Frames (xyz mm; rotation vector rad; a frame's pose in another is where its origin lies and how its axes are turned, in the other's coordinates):
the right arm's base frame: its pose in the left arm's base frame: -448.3 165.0 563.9 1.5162 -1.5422 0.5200
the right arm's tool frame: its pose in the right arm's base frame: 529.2 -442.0 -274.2 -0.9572 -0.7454 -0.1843
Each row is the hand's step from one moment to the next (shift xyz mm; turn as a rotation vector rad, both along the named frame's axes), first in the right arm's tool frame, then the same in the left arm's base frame.
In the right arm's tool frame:
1: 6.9 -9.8 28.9 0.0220 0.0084 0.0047
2: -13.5 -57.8 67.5 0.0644 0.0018 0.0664
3: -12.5 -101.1 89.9 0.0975 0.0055 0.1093
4: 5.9 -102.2 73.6 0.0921 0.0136 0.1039
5: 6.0 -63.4 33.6 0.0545 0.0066 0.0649
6: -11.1 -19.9 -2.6 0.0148 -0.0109 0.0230
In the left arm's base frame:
1: -25.6 -6.2 -16.9 -0.0123 -0.0164 0.0125
2: -42.3 -0.3 -79.3 -0.0781 -0.0496 -0.0024
3: -50.8 -14.5 -125.2 -0.1271 -0.0729 -0.0043
4: -40.0 -33.9 -114.6 -0.1231 -0.0656 0.0031
5: -14.3 -24.8 -66.1 -0.0756 -0.0389 -0.0007
6: 10.9 2.4 -20.0 -0.0218 -0.0146 -0.0133

